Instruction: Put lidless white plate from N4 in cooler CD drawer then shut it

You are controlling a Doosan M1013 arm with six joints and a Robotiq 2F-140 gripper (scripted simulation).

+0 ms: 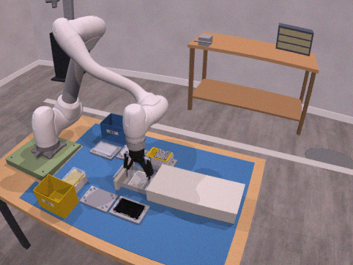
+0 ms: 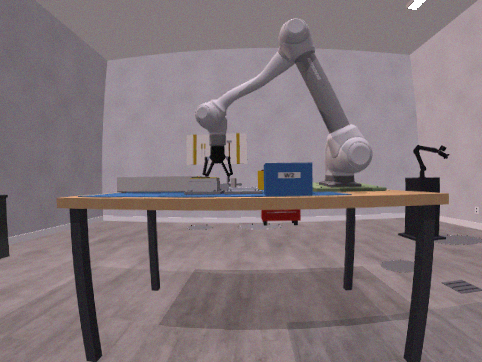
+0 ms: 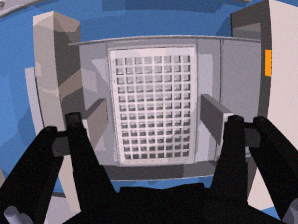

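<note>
Now: the white plate 2 cm below my hand. From my hand the other things lie so: cooler CD 17 cm ahead, 1 cm below; then drawer 4 cm ahead, 2 cm below; then black plate 19 cm to the right, 3 cm ahead, 2 cm below.
</note>
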